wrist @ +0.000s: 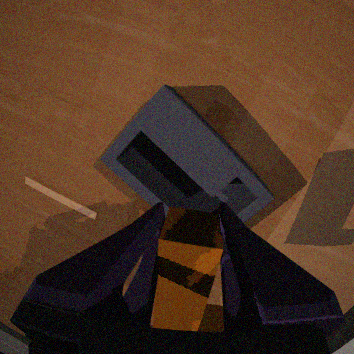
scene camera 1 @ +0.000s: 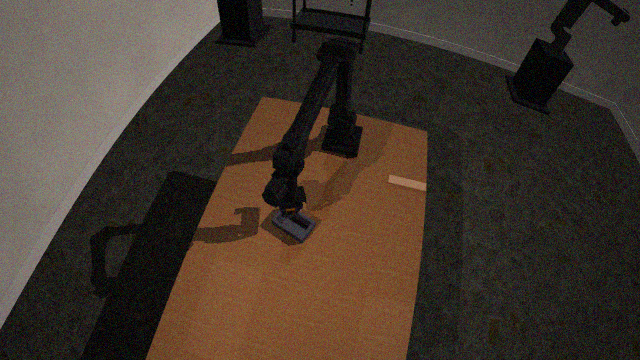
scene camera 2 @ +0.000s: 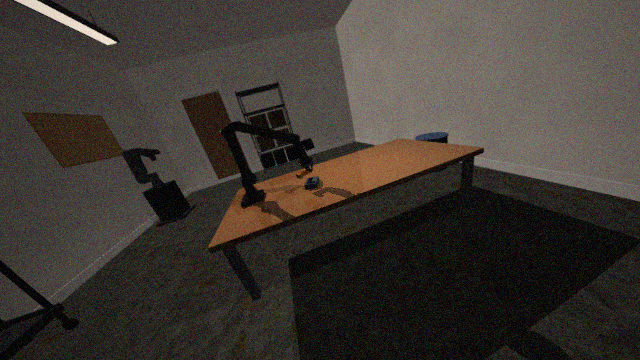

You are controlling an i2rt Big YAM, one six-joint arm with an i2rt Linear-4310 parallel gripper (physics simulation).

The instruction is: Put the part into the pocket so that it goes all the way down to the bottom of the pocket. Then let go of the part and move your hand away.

My gripper (wrist: 191, 211) holds an orange part; nothing else touches it. I also see a pocket (scene camera 1: 299, 226).
The pocket shows as well in the wrist view (wrist: 168, 152).
